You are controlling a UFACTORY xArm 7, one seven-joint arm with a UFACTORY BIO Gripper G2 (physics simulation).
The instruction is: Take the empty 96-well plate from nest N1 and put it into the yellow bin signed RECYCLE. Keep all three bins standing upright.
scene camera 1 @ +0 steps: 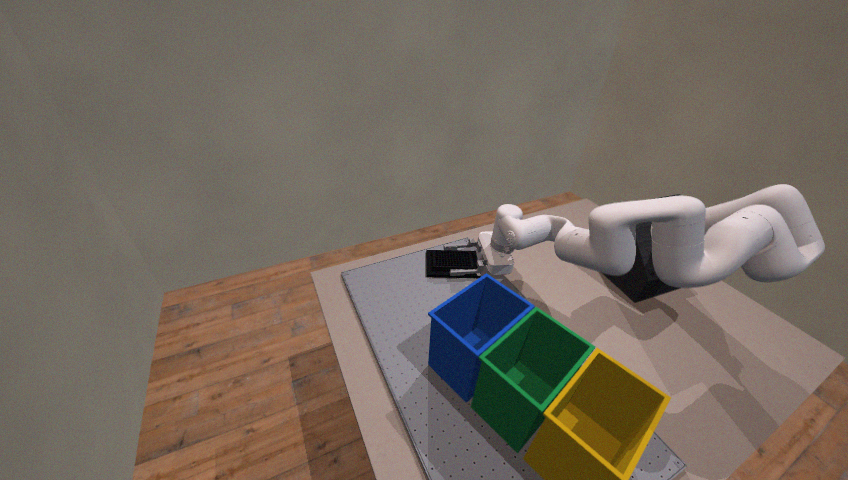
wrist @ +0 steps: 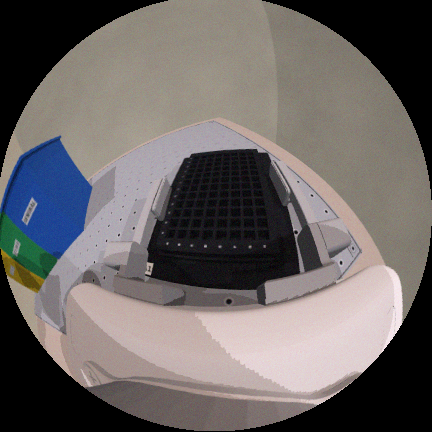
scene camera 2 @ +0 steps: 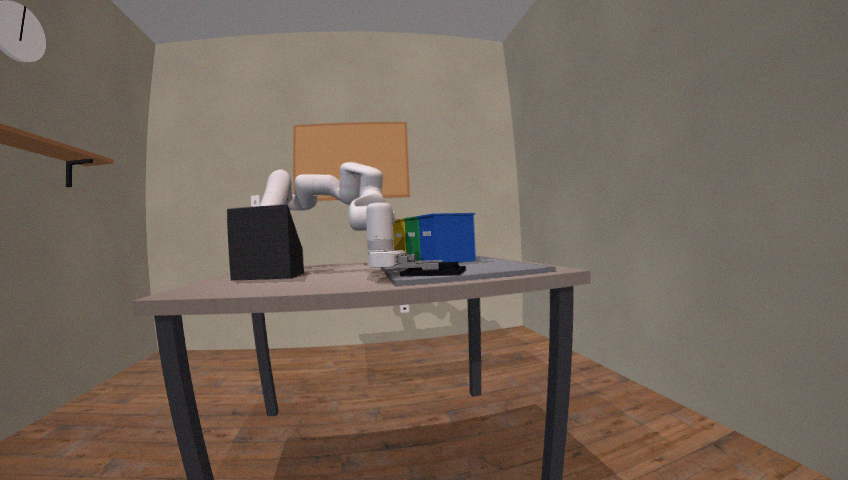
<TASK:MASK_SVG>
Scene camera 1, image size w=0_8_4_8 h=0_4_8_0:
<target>my gripper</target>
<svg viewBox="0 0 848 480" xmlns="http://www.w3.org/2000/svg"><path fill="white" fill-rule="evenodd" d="M514 261L511 254L498 252L491 247L493 231L479 233L478 241L476 242L474 238L470 238L467 244L447 244L443 246L444 250L477 247L478 252L482 254L481 260L477 261L477 269L450 270L450 276L481 273L485 265L492 275L510 274Z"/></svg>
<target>blue bin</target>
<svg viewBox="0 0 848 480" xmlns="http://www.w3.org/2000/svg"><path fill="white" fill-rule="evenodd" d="M487 273L428 312L428 315L431 317L428 365L466 403L474 395L481 361L478 359L479 356L535 308L533 304Z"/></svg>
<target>green bin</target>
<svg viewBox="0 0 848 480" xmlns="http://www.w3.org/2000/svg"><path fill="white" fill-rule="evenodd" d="M537 307L479 356L478 359L481 361L481 366L471 408L517 453L545 420L546 417L543 416L545 410L595 349L594 345Z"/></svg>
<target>yellow bin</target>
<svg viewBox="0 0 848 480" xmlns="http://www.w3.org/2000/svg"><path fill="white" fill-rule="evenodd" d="M671 397L596 348L543 413L543 416L546 418L523 459L544 480L629 480Z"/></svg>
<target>black 96-well plate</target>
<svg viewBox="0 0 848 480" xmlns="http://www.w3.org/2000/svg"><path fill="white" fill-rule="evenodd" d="M432 271L474 269L471 251L433 250Z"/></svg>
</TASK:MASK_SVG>
